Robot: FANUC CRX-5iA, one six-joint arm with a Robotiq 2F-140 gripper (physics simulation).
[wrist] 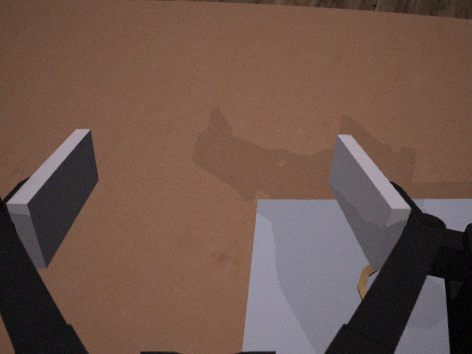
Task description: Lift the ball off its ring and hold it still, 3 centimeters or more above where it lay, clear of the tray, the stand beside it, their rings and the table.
The picture shows: the gripper and a pale grey stand.
